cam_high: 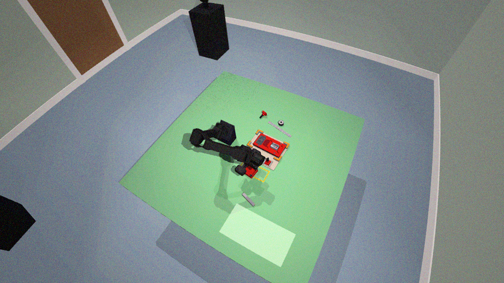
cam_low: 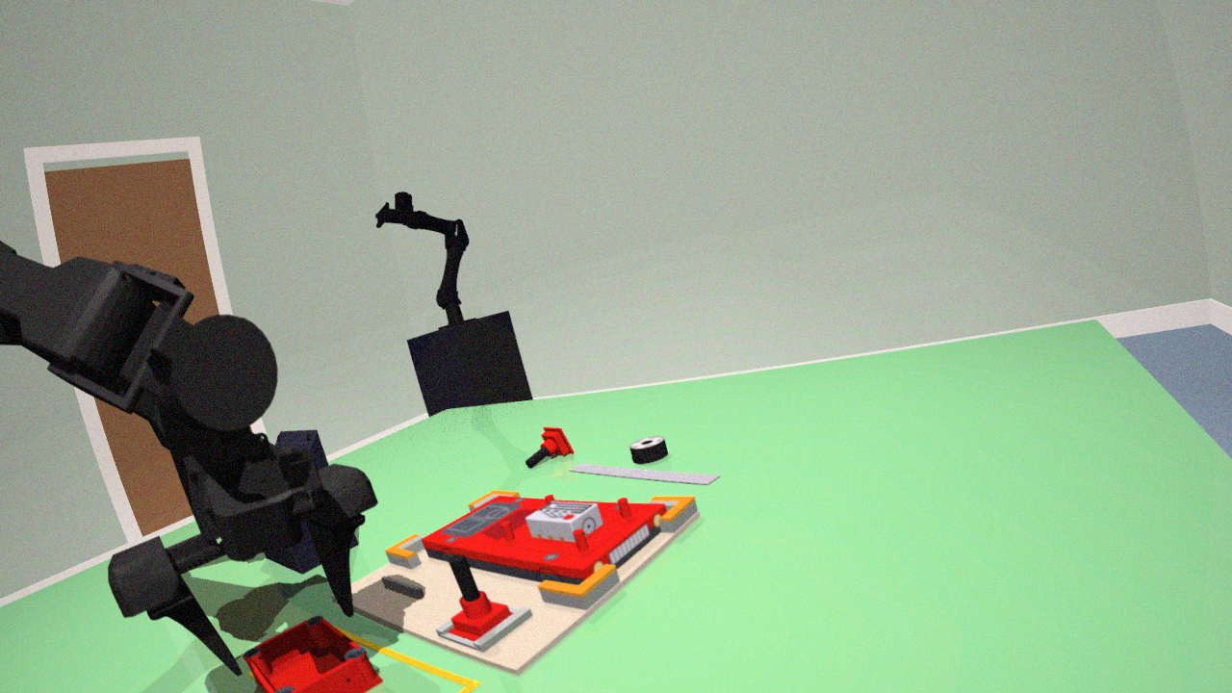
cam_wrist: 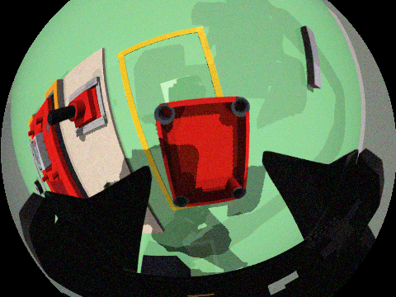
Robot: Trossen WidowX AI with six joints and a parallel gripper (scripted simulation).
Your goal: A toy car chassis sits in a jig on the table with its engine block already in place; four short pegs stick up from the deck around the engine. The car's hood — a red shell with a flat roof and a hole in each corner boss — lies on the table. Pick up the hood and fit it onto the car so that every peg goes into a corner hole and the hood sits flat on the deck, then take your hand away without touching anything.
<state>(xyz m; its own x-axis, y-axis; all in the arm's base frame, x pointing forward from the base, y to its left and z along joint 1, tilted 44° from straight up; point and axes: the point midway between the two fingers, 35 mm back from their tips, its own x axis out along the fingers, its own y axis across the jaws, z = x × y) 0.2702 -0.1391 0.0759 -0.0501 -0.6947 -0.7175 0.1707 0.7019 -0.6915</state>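
Right now the red hood is 2 cm below my gripper tip. Also, from my gripper tip: grey engine block: 8 cm ahead, 23 cm to the left, 1 cm below; then grey bar: 9 cm ahead, 17 cm to the right, 3 cm below; then jig: 3 cm ahead, 21 cm to the left, 2 cm below.
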